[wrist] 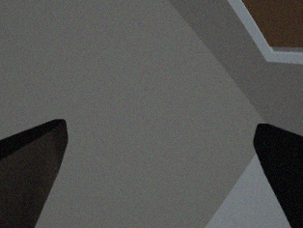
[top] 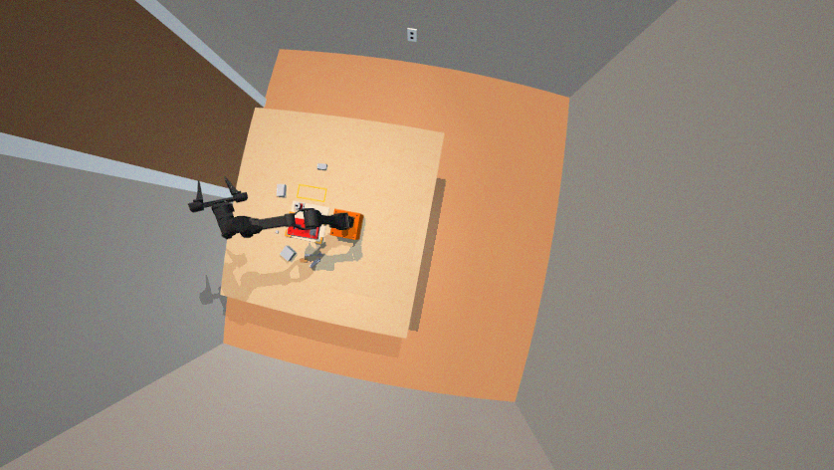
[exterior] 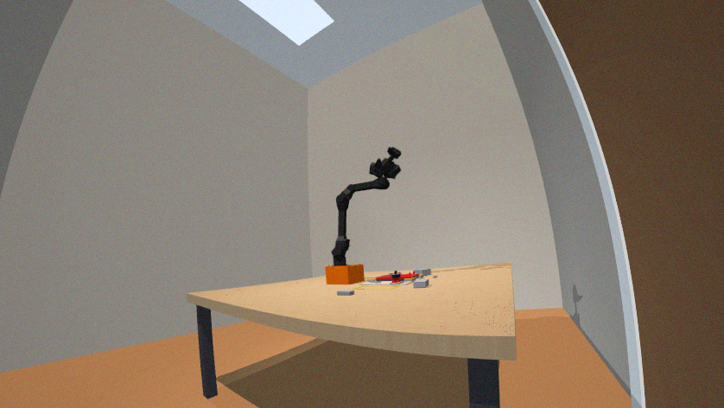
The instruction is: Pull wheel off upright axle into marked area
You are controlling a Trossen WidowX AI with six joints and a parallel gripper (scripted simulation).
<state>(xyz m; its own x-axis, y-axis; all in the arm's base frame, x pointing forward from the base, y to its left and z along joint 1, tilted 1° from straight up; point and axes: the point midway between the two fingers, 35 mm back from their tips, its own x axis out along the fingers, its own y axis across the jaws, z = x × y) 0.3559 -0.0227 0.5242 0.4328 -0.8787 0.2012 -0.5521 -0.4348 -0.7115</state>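
The wheel is 59 cm below my gripper tip, 2 cm to the left of it and 2 cm behind it. From my gripper tip the other things lie so: dark axle (59 cm below, 2 cm to the left, 2 cm behind).
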